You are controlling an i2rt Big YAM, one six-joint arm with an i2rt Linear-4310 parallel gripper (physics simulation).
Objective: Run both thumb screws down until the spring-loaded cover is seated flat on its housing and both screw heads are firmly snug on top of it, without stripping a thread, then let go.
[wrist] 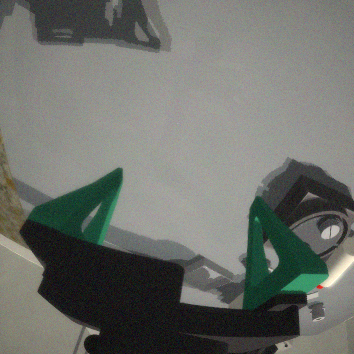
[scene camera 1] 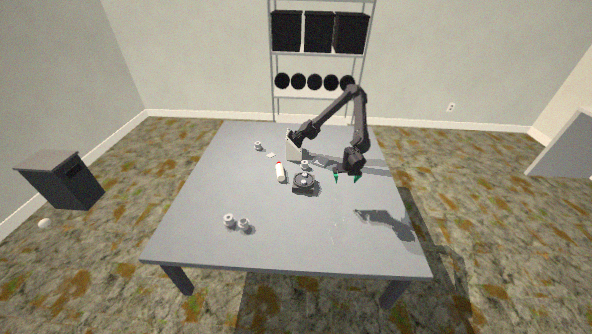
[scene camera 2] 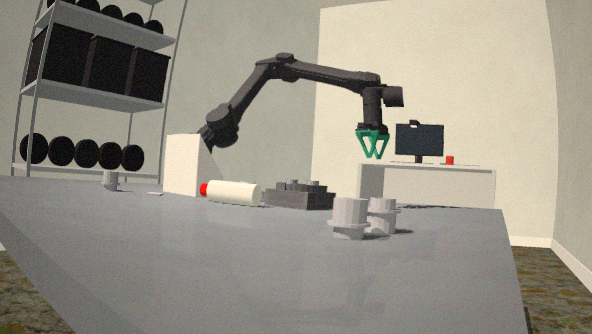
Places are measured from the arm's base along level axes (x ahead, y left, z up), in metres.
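Pixels of known places: gripper, between the fingertips: [wrist: 188,188] [scene camera 1: 345,182] [scene camera 2: 374,158]; arm's base, origin of its link: [scene camera 1: 294,139] [scene camera 2: 192,154].
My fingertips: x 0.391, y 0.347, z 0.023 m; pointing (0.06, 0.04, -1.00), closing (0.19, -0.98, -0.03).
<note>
For each thing: its top centre in the pictures, then the offset to it from my fingertips. "*": a spot on its surface instead.
- dark square housing, centre of its top: [wrist: 314,239] [scene camera 2: 301,184] [scene camera 1: 303,179] 0.083 m down, 0.076 m back, 0.229 m right
- round dark cover, a spot on its surface: [scene camera 1: 296,179] * 0.087 m down, 0.067 m back, 0.272 m right
- far screw, centre of its top: [scene camera 1: 304,174] 0.074 m down, 0.108 m back, 0.231 m right
- screw head, a spot on its surface: [wrist: 330,231] * 0.073 m down, 0.043 m back, 0.227 m right
- cream bottle with a red cap, centre of its top: [scene camera 2: 229,181] [wrist: 336,276] [scene camera 1: 279,167] 0.089 m down, 0.156 m back, 0.395 m right
- grey flanged piece, centre of its top: [scene camera 1: 304,161] 0.090 m down, 0.246 m back, 0.250 m right
- left piece, centre of its top: [scene camera 2: 351,198] [scene camera 1: 228,217] 0.090 m down, 0.268 m ahead, 0.556 m right
- right piece, centre of its top: [scene camera 2: 383,198] [scene camera 1: 243,220] 0.090 m down, 0.274 m ahead, 0.476 m right
The dark square housing [scene camera 1: 303,190] [scene camera 2: 318,201] stands on the table, with the round dark cover [scene camera 1: 296,179] on top. Two pale slotted screw heads, the far screw [scene camera 1: 304,174] and the near screw [scene camera 1: 303,182], stand up from the cover; in the side view a left screw [scene camera 2: 290,183] and a right screw [scene camera 2: 313,183] show. I cannot tell whether the cover is seated flat. My gripper [scene camera 1: 346,180] [scene camera 2: 374,156] [wrist: 188,188] is open and empty, above the table and to the right of the housing in scene view 1. One screw head [wrist: 330,231] shows in the wrist view; the right finger hides part of the cover.
A cream bottle with a red cap [scene camera 1: 280,172] [scene camera 2: 234,193] lies left of the housing. A grey flanged piece [scene camera 1: 305,164] stands behind it. Two more, the left piece [scene camera 1: 228,220] and the right piece [scene camera 1: 243,224], stand at the front left. The arm's pale base block [scene camera 1: 293,151] is further back.
</note>
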